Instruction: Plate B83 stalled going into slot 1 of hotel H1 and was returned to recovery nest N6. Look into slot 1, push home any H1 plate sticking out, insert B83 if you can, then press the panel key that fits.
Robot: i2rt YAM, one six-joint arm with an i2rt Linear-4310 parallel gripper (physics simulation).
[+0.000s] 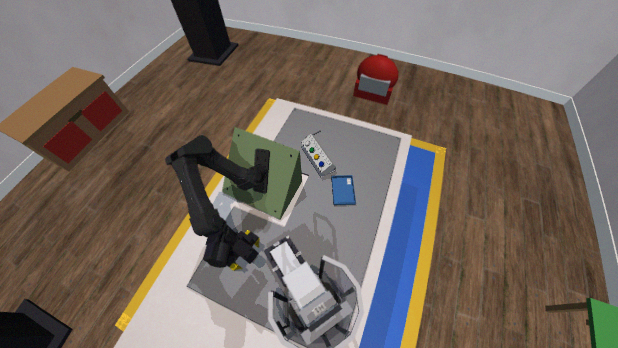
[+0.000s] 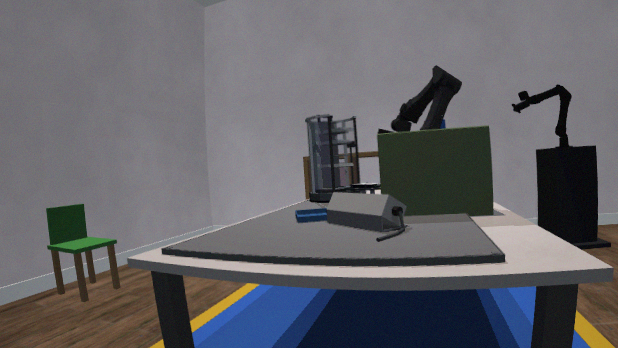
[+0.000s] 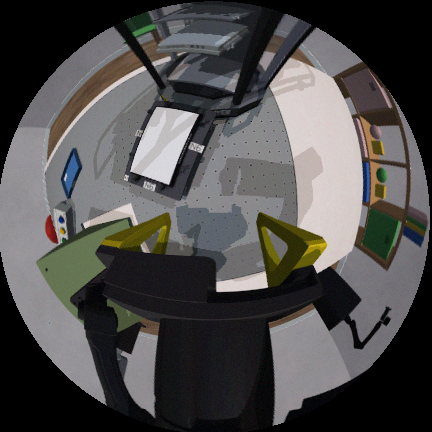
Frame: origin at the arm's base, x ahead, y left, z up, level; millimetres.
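Seen in the pictures: gripper, fingertip midpoint: [image 3: 213,216]; arm's base at its link origin: [image 1: 261,171] [image 2: 428,165] [image 3: 95,291].
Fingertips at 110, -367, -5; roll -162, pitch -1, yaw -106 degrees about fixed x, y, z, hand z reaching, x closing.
Observation:
Offsets run from my fingertips to a thing's middle, as dx, dy, dz. "spot": to the spot under its first point.
My gripper [image 1: 245,252] [image 3: 213,216] is open and empty, above the table beside nest N6 @[spot: +81, +9, -129] [image 3: 196,160]. A pale plate @[+121, +48, -67] [image 1: 285,254] [image 3: 165,145] lies flat in the nest; its side marking is too small to read. Hotel H1 @[+284, -84, +69] [image 1: 320,308] [image 2: 331,150] [image 3: 252,60] stands just beyond the nest, with dark posts and several levels. A light grey plate [image 3: 200,42] shows inside it between the posts; I cannot tell which slot it is in or whether it sticks out. The key panel @[+87, +602, -92] [image 1: 314,153] [image 2: 367,210] [image 3: 63,222] has white, green, yellow and blue keys.
A green slanted block [image 1: 287,187] [image 2: 435,172] [image 3: 85,260] stands by the arm, between the nest and the panel. A blue tray @[+262, +456, -125] [image 1: 343,190] [image 2: 311,215] [image 3: 71,172] lies near the panel. Curved guards @[spot: +356, -3, +253] [image 1: 350,280] surround the hotel. A shelf unit stands beyond the table.

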